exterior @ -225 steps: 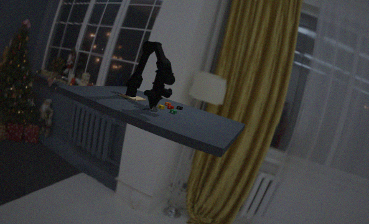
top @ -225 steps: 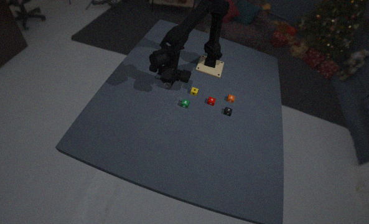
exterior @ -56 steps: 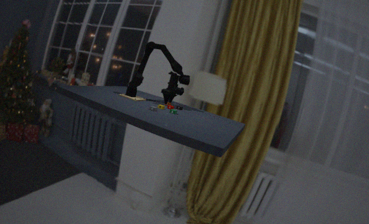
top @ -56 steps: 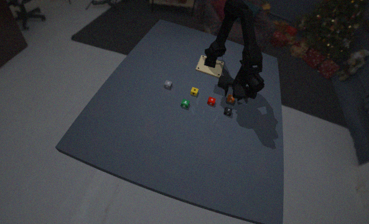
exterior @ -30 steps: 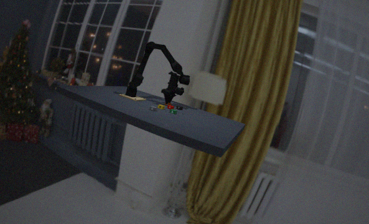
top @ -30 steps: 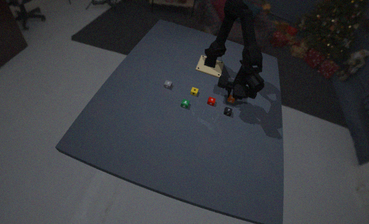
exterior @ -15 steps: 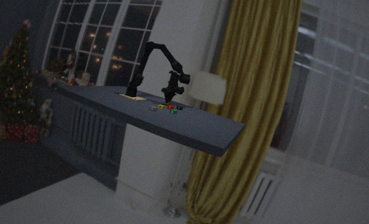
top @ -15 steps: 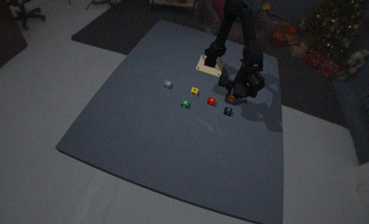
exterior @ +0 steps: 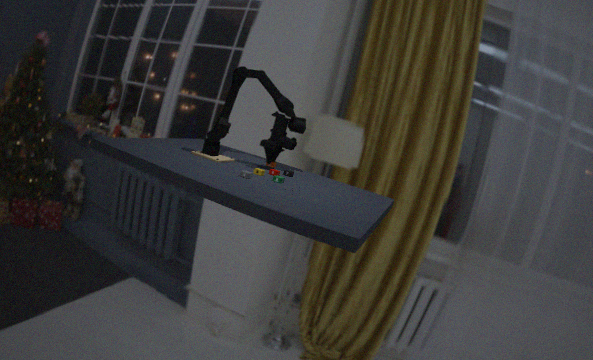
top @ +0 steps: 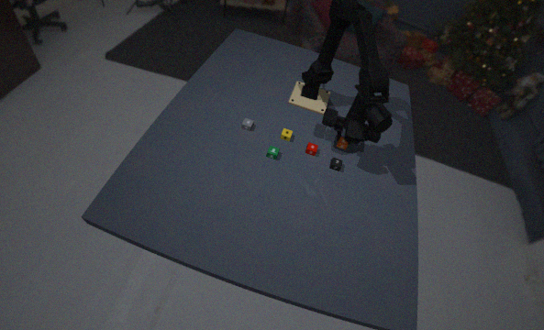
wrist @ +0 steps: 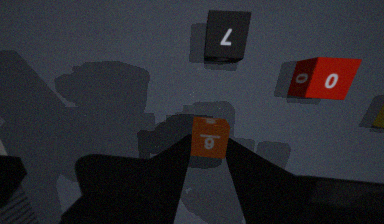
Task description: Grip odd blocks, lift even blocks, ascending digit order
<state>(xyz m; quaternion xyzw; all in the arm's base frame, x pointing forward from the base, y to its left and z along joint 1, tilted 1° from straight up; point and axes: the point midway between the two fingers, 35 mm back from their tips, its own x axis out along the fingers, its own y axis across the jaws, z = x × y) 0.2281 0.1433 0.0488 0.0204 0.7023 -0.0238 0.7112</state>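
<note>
Right now my gripper tip is 9 cm short of the dark block, 1 cm to the left of it and 1 cm above it. Also, from my gripper tip: red block 6 cm ahead, 10 cm to the right, 1 cm below; then yellow block 3 cm ahead, 19 cm to the right, 1 cm below; then orange block right at my gripper tip.
</note>
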